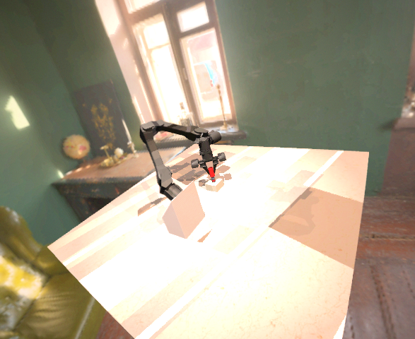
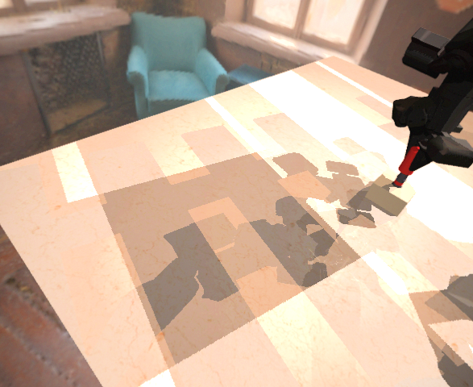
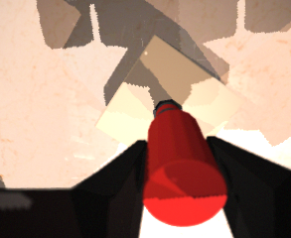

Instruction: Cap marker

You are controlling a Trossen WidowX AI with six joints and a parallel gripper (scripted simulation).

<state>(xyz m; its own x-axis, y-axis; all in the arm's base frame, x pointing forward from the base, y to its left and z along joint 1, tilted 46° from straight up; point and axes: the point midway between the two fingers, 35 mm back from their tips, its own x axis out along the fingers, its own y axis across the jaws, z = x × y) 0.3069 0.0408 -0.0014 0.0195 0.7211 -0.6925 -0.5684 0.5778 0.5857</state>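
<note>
Right now my gripper tip is 7 cm above the pale holder block. The rest, counted from my gripper tip: red cap (1 cm above).
</note>
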